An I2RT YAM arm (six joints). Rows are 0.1 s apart.
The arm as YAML. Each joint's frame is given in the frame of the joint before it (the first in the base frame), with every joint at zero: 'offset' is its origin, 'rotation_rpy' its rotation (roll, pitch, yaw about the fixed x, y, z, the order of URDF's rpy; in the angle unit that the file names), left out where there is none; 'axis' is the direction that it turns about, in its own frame. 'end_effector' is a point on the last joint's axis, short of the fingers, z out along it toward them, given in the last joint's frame.
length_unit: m
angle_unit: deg
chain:
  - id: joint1
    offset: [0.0, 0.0, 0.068]
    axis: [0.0, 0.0, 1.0]
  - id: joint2
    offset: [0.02, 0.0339, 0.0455]
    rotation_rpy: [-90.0, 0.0, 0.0]
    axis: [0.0, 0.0, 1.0]
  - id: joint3
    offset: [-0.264, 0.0, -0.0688]
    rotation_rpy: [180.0, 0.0, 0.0]
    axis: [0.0, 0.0, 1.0]
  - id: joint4
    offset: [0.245, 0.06, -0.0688]
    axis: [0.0, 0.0, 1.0]
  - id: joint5
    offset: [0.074, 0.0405, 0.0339]
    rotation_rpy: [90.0, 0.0, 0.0]
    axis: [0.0, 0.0, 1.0]
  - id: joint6
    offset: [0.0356, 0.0, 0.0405]
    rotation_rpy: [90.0, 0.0, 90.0]
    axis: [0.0, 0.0, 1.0]
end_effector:
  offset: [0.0, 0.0, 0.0]
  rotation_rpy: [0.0, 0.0, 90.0]
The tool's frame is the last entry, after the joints.
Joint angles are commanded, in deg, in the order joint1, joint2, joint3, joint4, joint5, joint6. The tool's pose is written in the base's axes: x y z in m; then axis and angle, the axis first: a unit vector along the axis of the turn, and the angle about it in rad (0 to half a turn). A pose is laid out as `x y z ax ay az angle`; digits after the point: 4 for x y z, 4 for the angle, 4 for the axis.
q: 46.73 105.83 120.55 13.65 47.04 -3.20
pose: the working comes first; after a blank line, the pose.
Where each joint sits with the arm in this pose, in the base's axes (m; each line is computed from the numbers above, not from the rounded line before):
joint1: 0.0000 0.0000 0.0680
joint2: -0.0110 0.0378 0.1135
joint3: 0.0885 0.0431 0.3675
joint4: 0.1904 0.2517 0.4878
joint5: 0.2465 0.2618 0.5586
joint6: 0.2933 0.2735 0.5345
the tool: 0.2933 0.2735 0.5345

0.2933 0.2735 0.5345 0.1905 0.9663 0.1730 1.2630
